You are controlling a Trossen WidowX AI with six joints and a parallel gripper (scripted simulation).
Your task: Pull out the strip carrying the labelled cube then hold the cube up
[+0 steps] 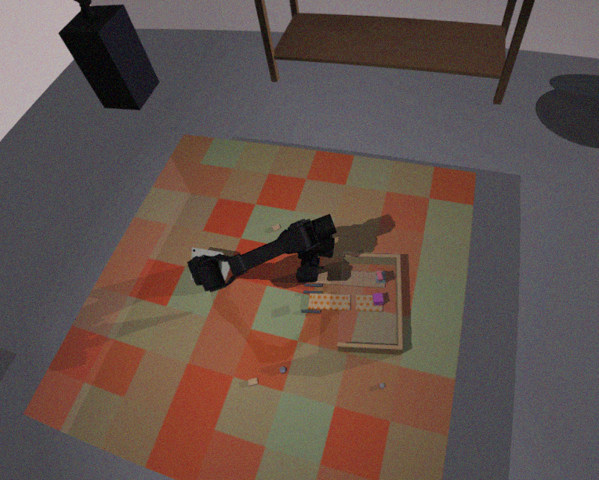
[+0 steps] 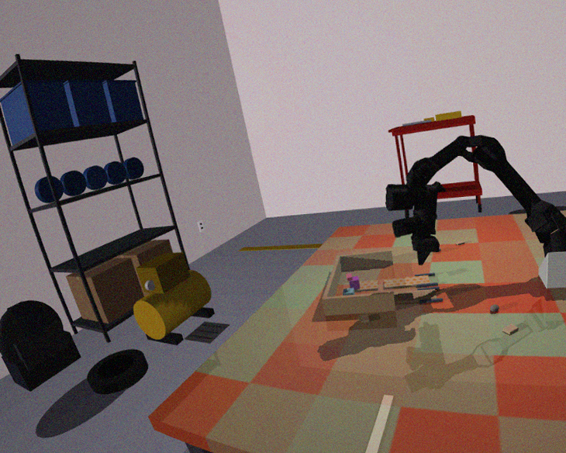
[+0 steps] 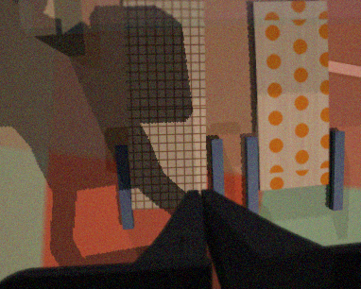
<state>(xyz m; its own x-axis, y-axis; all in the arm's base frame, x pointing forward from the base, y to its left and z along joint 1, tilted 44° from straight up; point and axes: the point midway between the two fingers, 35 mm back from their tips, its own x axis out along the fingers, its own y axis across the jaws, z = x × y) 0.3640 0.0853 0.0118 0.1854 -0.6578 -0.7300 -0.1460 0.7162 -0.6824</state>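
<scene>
Now: gripper tip 90 mm short of the checked strip, 20 mm to the right of it and 90 mm above it. Also, from my gripper tip: wood block (110 mm behind, 390 mm to the right, 90 mm below); orange-dotted strip (50 mm ahead, 80 mm to the right, 90 mm below).
</scene>
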